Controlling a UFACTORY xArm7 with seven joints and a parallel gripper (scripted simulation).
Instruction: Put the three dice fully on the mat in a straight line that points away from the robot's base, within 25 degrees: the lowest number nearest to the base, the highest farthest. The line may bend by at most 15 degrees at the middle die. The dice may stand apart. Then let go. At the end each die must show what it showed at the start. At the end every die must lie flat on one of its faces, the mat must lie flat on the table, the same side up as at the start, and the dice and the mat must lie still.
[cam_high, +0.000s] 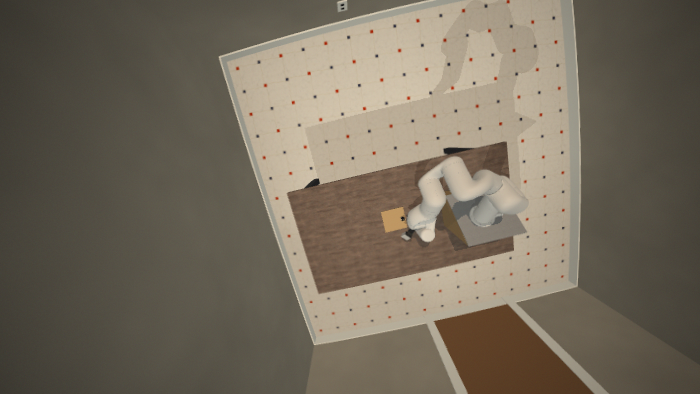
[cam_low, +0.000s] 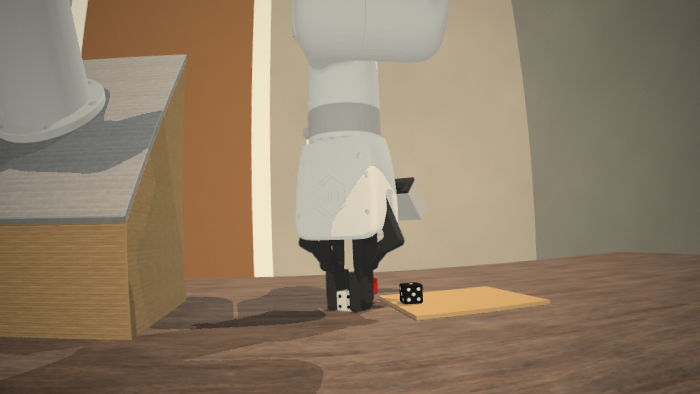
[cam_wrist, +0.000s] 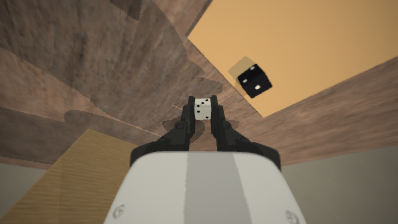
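Right now the tan mat is 11 cm ahead of my hand and 2 cm below it. From my hand the other things lie so: red die: 12 cm to the left, 3 cm ahead, 1 cm below.
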